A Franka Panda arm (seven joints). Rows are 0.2 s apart.
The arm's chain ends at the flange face. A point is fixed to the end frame.
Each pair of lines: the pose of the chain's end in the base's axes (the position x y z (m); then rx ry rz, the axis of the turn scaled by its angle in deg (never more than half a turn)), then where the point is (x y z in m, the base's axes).
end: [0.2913 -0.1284 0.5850 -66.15 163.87 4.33]
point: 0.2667 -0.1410 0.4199
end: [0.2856 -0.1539 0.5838 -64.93 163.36 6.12]
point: 0.2619 -0.1621 0.4183
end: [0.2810 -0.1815 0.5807 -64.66 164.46 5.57]
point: 0.2552 -0.1915 0.4156
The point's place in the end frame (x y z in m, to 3 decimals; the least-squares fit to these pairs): 0.038 0.004 0.163
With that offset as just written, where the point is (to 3 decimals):
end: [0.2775 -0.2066 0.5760 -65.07 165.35 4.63]
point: 0.250 -0.219 0.411
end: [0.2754 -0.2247 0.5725 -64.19 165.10 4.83]
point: 0.249 -0.236 0.408
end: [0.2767 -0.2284 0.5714 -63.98 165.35 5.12]
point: 0.250 -0.239 0.407
